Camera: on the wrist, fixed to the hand. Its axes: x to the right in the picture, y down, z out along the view.
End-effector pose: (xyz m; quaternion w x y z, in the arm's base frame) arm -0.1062 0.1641 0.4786 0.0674 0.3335 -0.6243 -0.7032
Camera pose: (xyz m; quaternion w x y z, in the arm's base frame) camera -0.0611 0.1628 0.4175 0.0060 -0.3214 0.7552 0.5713
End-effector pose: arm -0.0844 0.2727 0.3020 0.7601 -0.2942 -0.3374 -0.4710
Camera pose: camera -0.1463 0.2313 0.2873 0.8007 -0.1496 -0.4360 -0.3826
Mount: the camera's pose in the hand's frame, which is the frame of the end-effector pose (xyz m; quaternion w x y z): -0.0105 -0.0706 -0.0259 0.9800 0.1981 -0.0192 0.0085
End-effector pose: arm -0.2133 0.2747 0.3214 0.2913 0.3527 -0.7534 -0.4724
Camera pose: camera -0.1691 0.2485 0.2655 0.2051 0.3879 -0.8405 -0.3180
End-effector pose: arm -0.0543 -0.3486 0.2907 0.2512 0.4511 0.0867 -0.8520
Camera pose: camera -0.0664 -0.2746 0.2787 0.1657 0.4762 -0.0925 -0.8586
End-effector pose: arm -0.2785 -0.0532 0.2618 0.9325 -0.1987 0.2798 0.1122
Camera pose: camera -0.2768 -0.1287 0.2697 0.9576 -0.0055 0.2802 0.0663
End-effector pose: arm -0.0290 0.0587 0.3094 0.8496 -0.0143 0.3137 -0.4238
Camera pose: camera -0.0980 0.0274 0.3146 0.8450 0.1488 0.2073 -0.4699
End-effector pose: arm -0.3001 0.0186 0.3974 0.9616 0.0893 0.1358 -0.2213
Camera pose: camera -0.3467 -0.0337 0.3681 0.9291 0.2749 0.0700 -0.2373
